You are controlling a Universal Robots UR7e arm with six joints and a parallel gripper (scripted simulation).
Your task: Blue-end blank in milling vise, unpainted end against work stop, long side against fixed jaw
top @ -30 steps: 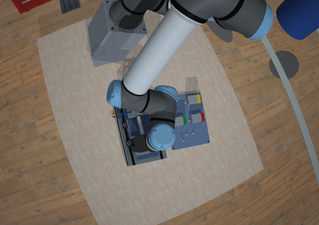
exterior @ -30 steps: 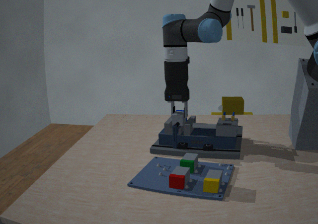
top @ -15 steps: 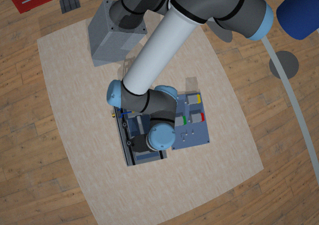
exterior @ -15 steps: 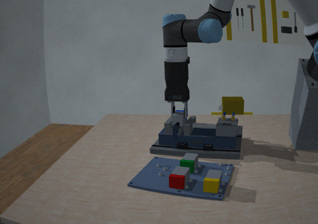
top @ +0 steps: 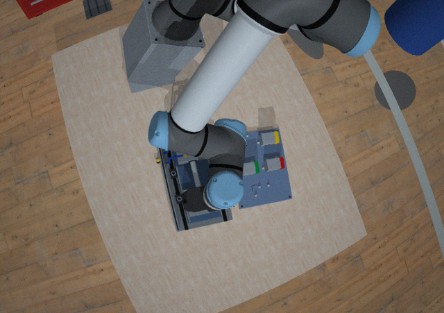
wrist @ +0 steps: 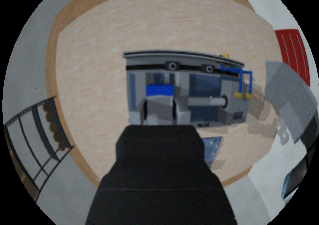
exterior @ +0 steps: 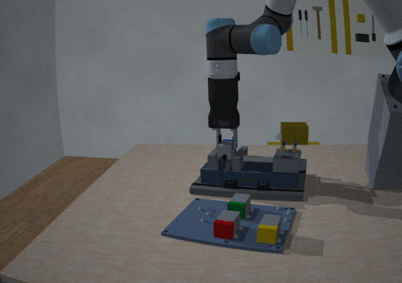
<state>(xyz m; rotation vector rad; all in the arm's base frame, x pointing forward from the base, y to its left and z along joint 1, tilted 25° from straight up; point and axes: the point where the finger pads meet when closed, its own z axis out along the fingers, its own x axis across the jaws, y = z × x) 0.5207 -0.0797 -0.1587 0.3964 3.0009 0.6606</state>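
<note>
Right now the fixed jaw is 40 mm below my hand, 30 mm ahead of it and 10 mm to the right of it. Round my hand: milling vise 80 mm below, 70 mm behind, 20 mm to the left; blue plate 240 mm to the left, 120 mm below, 20 mm behind; green-ended blank 200 mm to the left, 90 mm below, 30 mm behind.
</note>
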